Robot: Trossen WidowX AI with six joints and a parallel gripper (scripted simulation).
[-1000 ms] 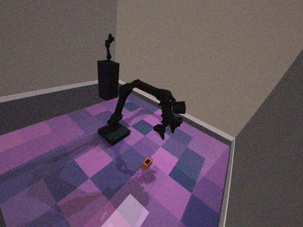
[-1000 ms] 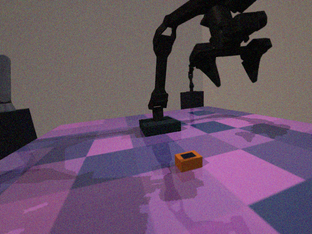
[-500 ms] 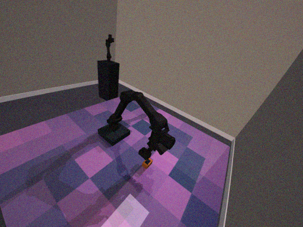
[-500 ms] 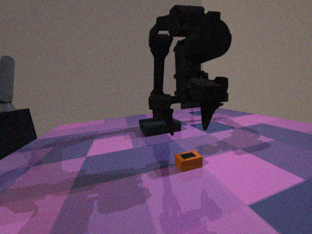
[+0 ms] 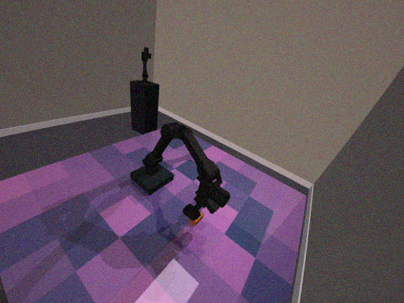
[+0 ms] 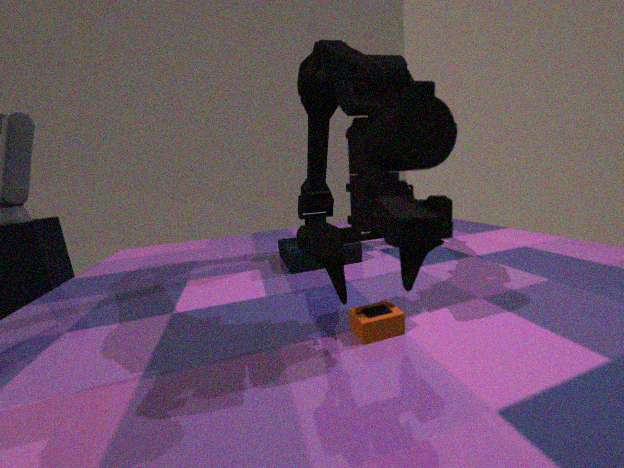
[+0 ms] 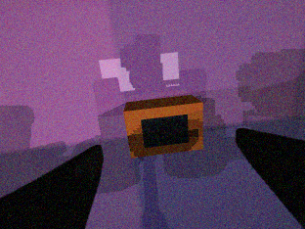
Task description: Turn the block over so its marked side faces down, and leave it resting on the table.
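The orange block is 3 cm below my gripper tip.
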